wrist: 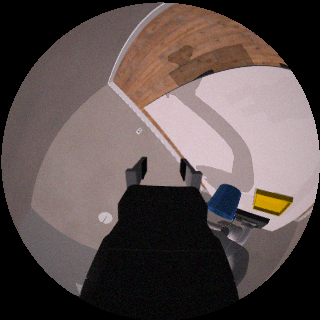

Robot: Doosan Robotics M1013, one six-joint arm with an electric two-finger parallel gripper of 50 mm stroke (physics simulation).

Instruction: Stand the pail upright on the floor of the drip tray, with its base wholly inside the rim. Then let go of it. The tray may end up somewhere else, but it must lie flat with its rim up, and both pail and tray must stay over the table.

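Seen in the pictures: gripper, fingertip midpoint: [163,164]; arm's base, link origin: [248,221].
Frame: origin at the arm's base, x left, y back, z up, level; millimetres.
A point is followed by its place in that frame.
The blue pail [225,201] @(z 56, x 238, y -598 mm) is at the lower right of the wrist view, near the edge of the white table [200,135] @(z -43, x 345, y -914 mm). Whether it stands upright or lies cannot be told clearly from here. The yellow drip tray [272,201] @(z -38, x -41, y -565 mm) is on the table to the right of the pail, with its rim showing around its floor. A gap separates the two in the view, so the pail is outside the tray. My gripper [163,164] @(z 161, x 256, y -1046 mm) is open with nothing between its fingers. It is to the left of the pail and well apart from both things.
Grey metal robot parts and a dark bar [252,218] @(z -2, x 0, y -194 mm) show just below the pail and tray. A broad shadow curves across the white table. A wooden floor [150,60] lies beyond the table, and a grey wall with small fittings fills the left.
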